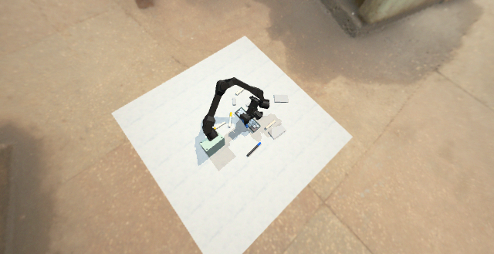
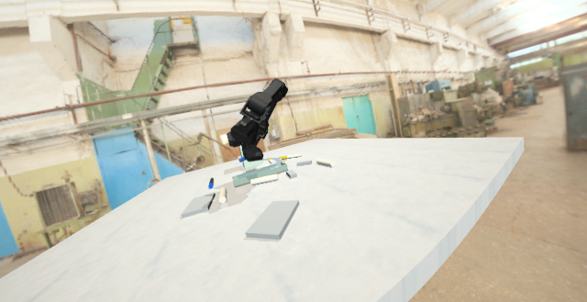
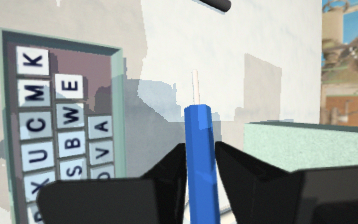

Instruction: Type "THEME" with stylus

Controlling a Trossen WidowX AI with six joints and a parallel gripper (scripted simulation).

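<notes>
Now: the blue stylus 1 cm to the right of my gripper tip. Also, from my gripper tip: grey block (8 cm ahead, 23 cm to the left, 8 cm below).
</notes>
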